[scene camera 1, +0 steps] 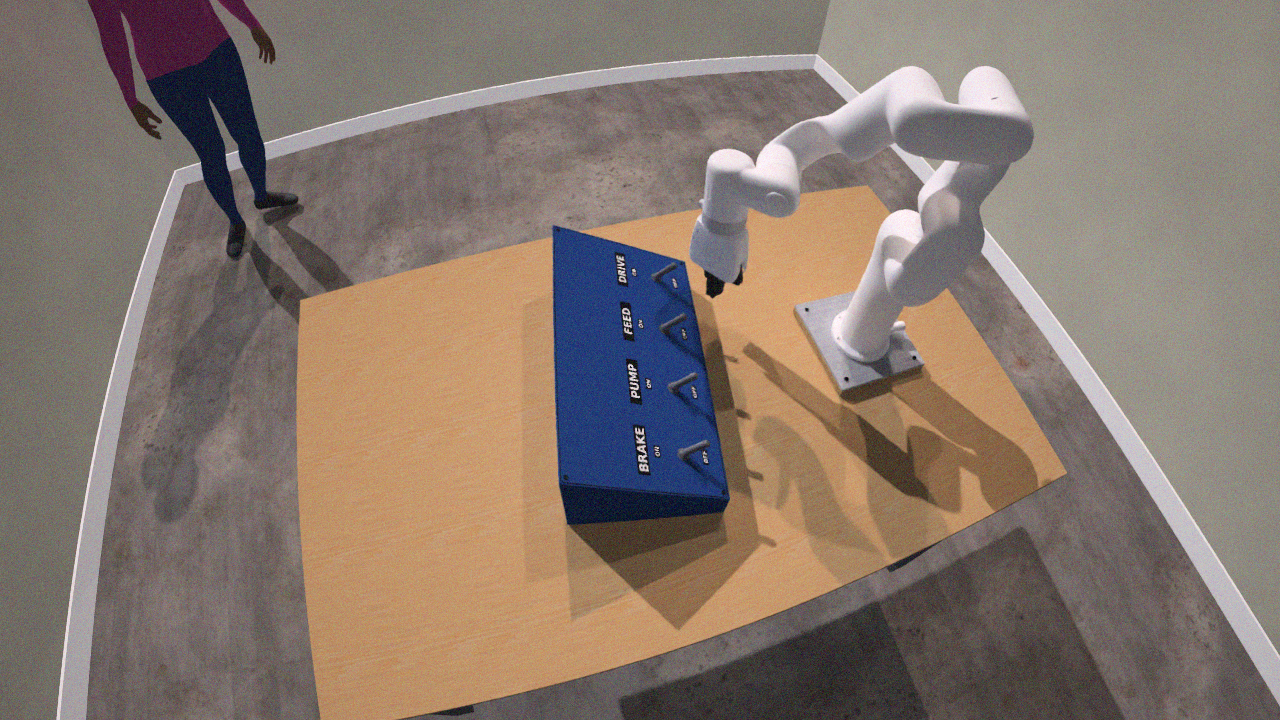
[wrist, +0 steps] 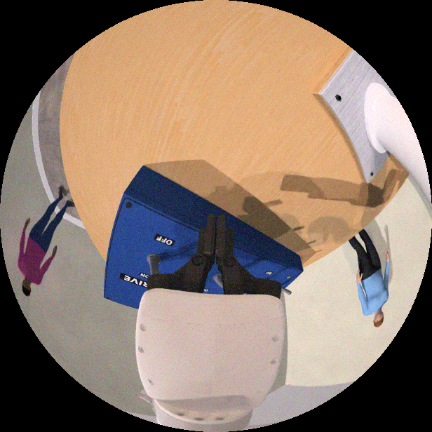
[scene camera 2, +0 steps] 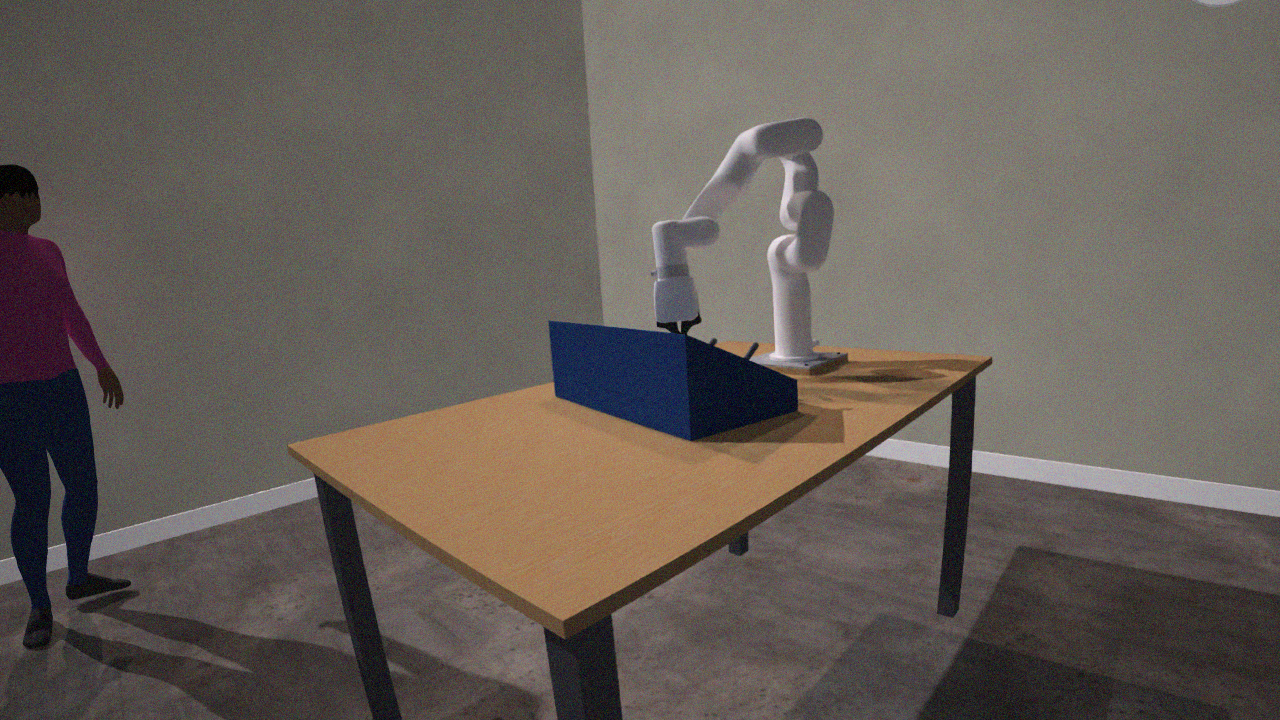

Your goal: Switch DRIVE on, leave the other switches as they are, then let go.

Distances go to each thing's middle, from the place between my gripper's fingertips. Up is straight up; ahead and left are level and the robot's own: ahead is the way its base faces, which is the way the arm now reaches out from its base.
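The blue switch panel [scene camera 1: 622, 426] is 20 cm ahead of my hand, and it is also 12 cm to the left of my hand and 1 cm above my hand.
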